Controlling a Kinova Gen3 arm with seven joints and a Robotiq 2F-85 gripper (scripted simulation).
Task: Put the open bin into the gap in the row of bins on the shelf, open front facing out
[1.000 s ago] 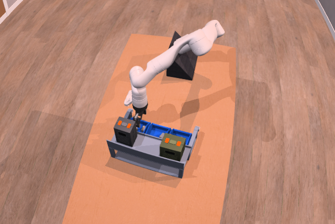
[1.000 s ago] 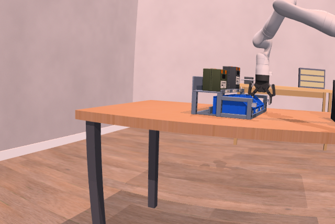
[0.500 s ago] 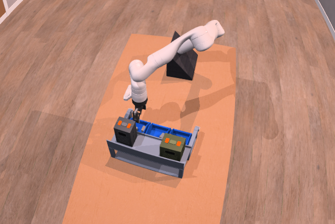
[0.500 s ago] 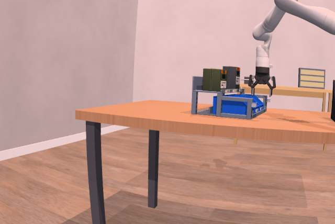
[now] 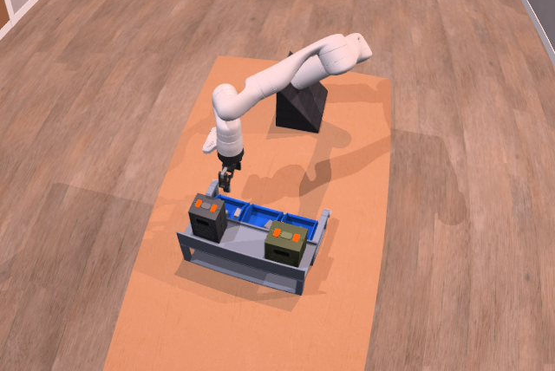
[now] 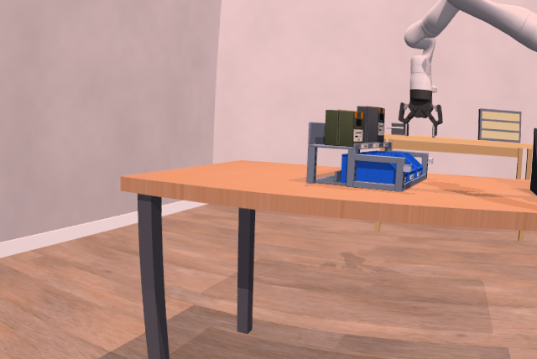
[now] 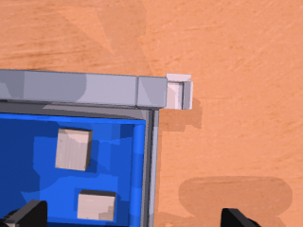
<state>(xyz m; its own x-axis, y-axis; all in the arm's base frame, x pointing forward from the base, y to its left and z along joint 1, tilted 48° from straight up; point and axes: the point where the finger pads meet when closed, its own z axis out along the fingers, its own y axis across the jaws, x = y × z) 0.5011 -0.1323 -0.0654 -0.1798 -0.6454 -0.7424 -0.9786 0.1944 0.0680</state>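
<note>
My hand is 5 cm short of the grey block, 3 cm to the left of it and 12 cm above it. From my hand the other things lie so: grey shelf (13 cm ahead, 9 cm to the left, 7 cm below); dark grey box (17 cm ahead, 4 cm to the right, 2 cm above); olive box (21 cm ahead, 19 cm to the left, 1 cm above).
</note>
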